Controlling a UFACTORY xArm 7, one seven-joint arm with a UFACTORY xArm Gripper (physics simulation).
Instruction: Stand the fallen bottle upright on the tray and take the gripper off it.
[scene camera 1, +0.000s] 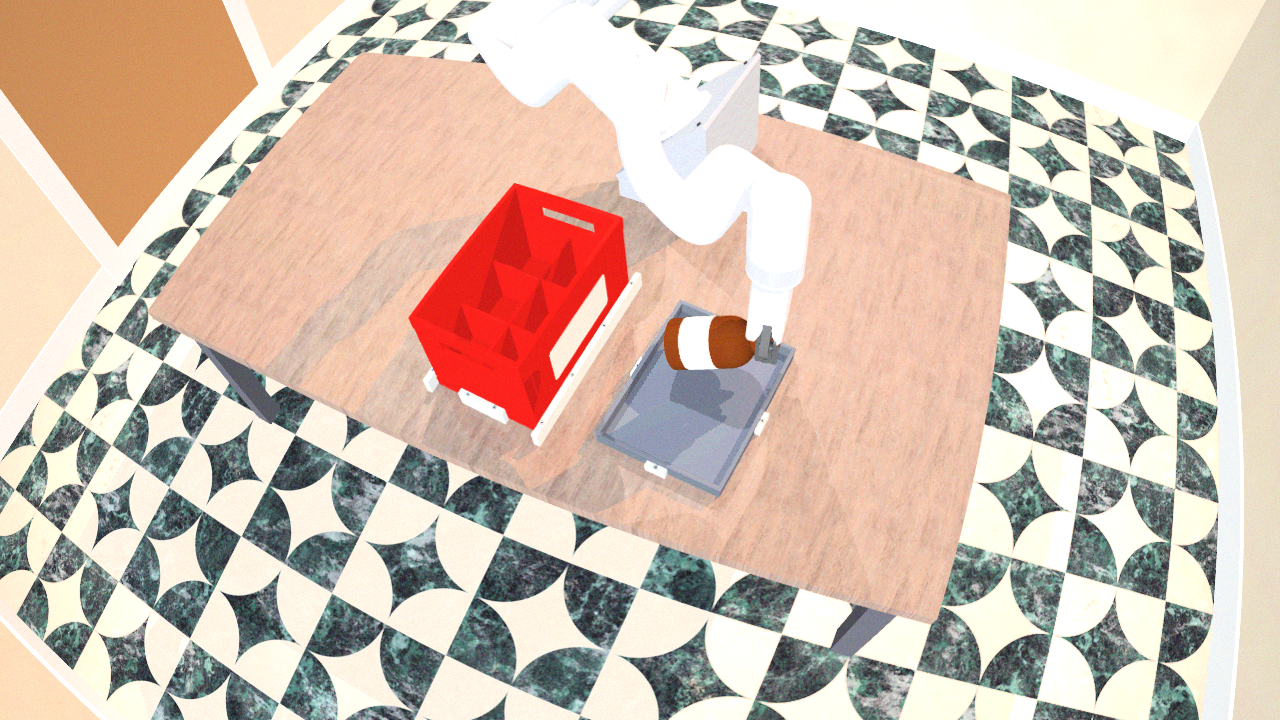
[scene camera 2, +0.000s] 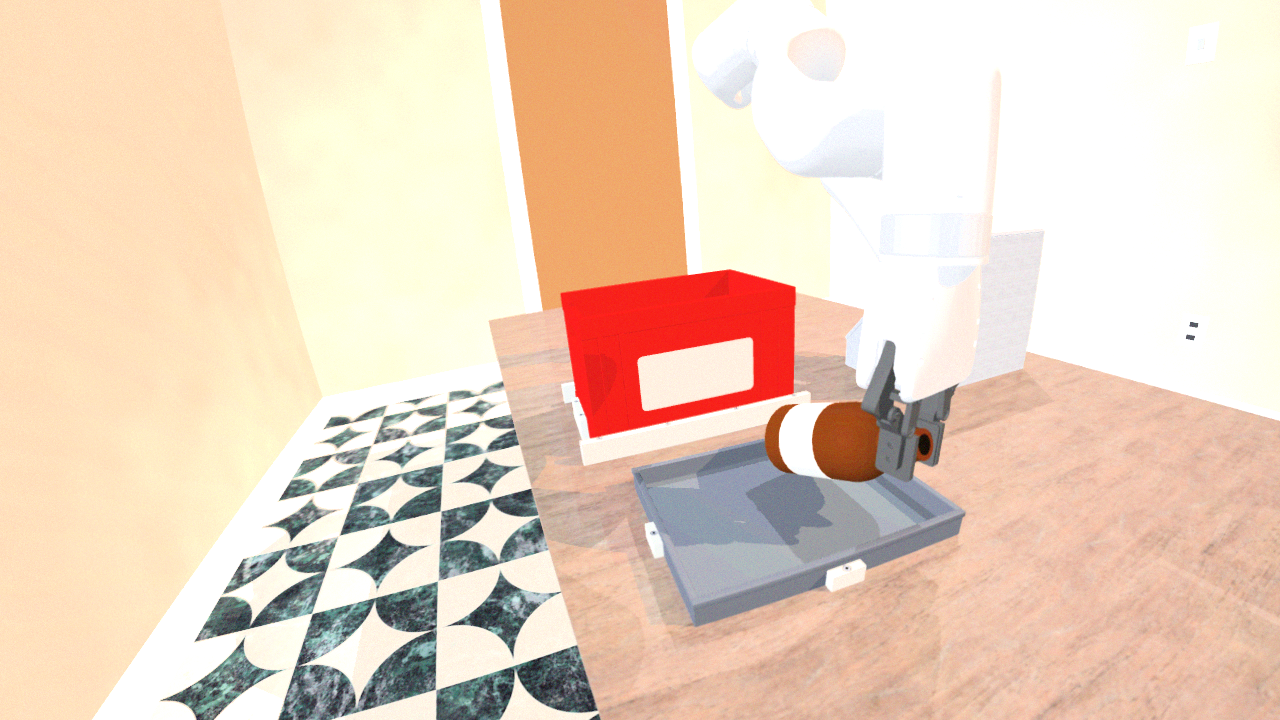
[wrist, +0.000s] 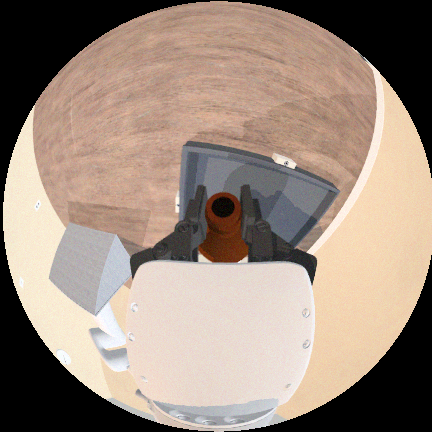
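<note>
Scene camera 1 shows a brown bottle (scene camera 1: 708, 342), a white strip (scene camera 1: 569, 386) and the gripper (scene camera 1: 767, 349). In scene camera 2 the gripper (scene camera 2: 906, 467) appears again, together with the bottle (scene camera 2: 835, 440) and the strip (scene camera 2: 636, 441). The wrist view has both the gripper (wrist: 223, 196) and the brown bottle (wrist: 223, 243).
</note>
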